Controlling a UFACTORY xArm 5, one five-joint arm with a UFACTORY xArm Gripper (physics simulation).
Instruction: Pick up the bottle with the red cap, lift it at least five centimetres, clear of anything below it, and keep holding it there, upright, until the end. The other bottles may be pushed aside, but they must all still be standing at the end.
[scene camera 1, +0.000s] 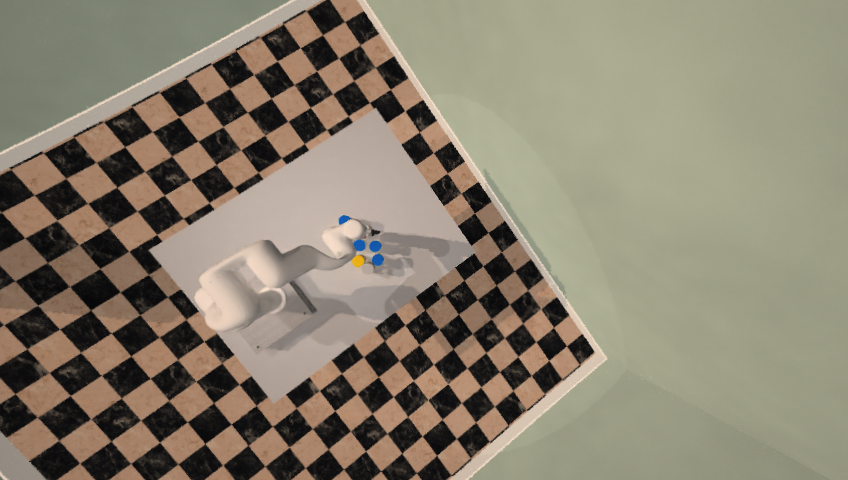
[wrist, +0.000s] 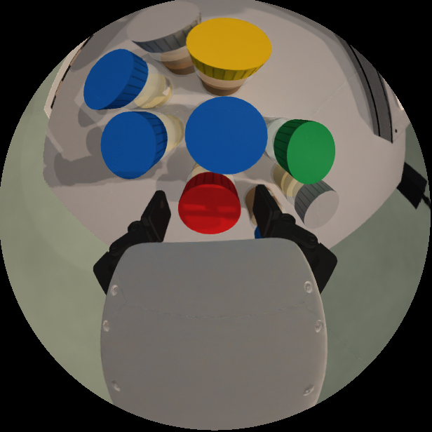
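Pixels of known places: arm's base, origin of its link: (scene camera 1: 272, 299).
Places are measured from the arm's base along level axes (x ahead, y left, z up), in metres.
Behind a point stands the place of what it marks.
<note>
The red-capped bottle (wrist: 209, 204) stands in the wrist view between the lines of the two fingers; it does not show in the scene view, where the arm's end covers that spot. My gripper (wrist: 210, 199) (scene camera 1: 373, 231) {x 0.509, y 0.009, z 0.020 m} is open and empty. Its black fingertips appear either side of the red cap, with a gap at each side. A blue-capped bottle (wrist: 226, 135) (scene camera 1: 359, 245) {x 0.464, y -0.031, z 0.037 m} stands close beyond the red one. Another blue cap (wrist: 258, 233) (scene camera 1: 343, 220) {x 0.474, y 0.105, z 0.037 m} is partly hidden behind the right finger, which also overlaps a brownish bottle body. The fingers' height against the bottles is hard to tell.
Two blue-capped bottles (wrist: 131, 145) (scene camera 1: 374, 245) {x 0.520, y -0.072, z 0.037 m} (wrist: 116, 79) (scene camera 1: 377, 259) {x 0.492, y -0.134, z 0.037 m} stand at the left in the wrist view. A yellow-capped bottle (wrist: 229, 45) (scene camera 1: 358, 261) {x 0.417, y -0.089, z 0.037 m} and a grey-capped one (wrist: 165, 22) (scene camera 1: 368, 268) {x 0.434, y -0.143, z 0.037 m} stand farther off. Green-capped (wrist: 311, 151) and grey-capped (wrist: 317, 204) bottles stand at the right.
</note>
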